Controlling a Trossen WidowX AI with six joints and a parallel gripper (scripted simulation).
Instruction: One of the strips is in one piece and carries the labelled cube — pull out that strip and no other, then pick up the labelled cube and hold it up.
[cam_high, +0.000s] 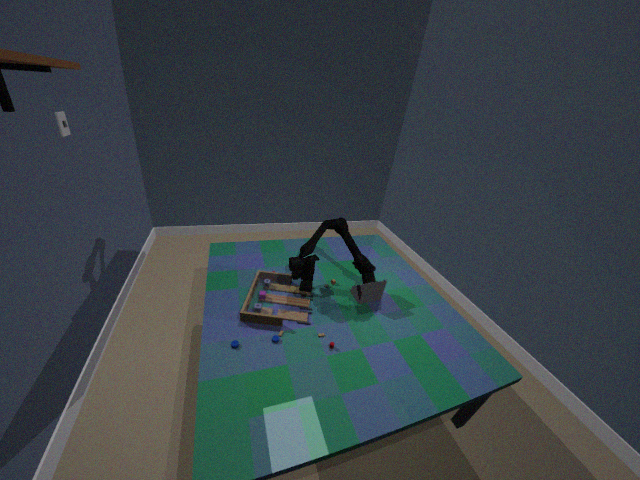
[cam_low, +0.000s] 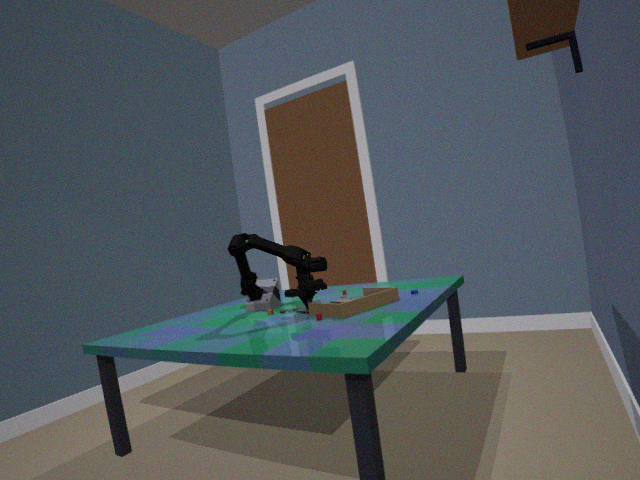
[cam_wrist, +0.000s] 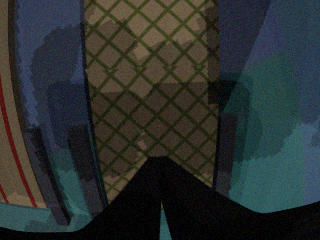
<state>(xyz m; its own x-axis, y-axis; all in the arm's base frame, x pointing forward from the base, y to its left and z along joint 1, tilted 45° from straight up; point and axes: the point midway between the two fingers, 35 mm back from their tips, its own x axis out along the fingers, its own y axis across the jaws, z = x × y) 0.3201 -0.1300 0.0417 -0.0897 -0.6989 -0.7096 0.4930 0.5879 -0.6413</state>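
The cross-hatched tan strip is 90 mm ahead of my gripper tip and 50 mm to the right of it. Also, from my gripper tip: brown block 180 mm behind, 20 mm to the right.
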